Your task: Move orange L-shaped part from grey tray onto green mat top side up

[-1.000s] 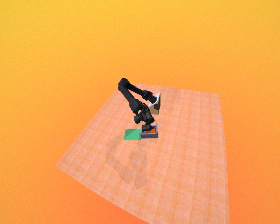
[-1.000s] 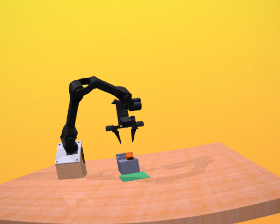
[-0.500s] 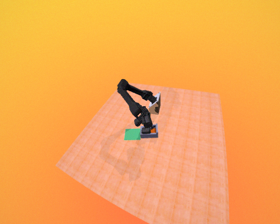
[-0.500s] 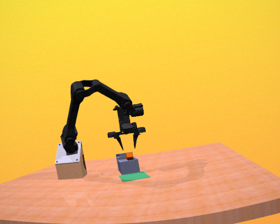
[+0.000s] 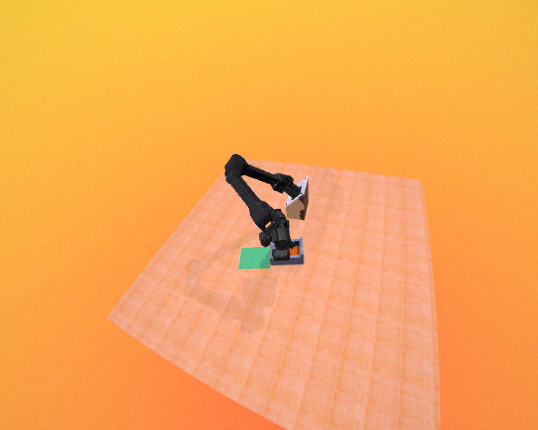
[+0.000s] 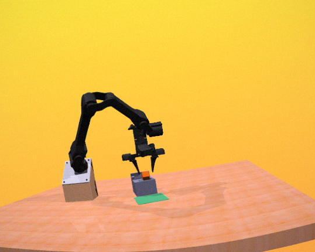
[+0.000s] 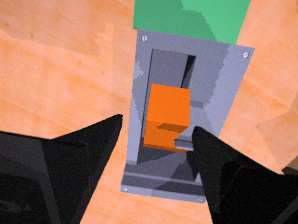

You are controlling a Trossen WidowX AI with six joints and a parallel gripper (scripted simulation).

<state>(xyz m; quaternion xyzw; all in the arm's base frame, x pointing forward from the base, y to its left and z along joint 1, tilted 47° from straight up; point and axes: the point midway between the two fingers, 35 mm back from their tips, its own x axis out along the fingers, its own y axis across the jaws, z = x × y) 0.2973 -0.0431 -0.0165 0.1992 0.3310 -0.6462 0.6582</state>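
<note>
Now: gripper tip 3 cm past the orange L-shaped part, 3 cm to the right of it and 5 cm above it. The rest, counted from my gripper tip: green mat (1 cm ahead, 15 cm to the right, 10 cm below).
</note>
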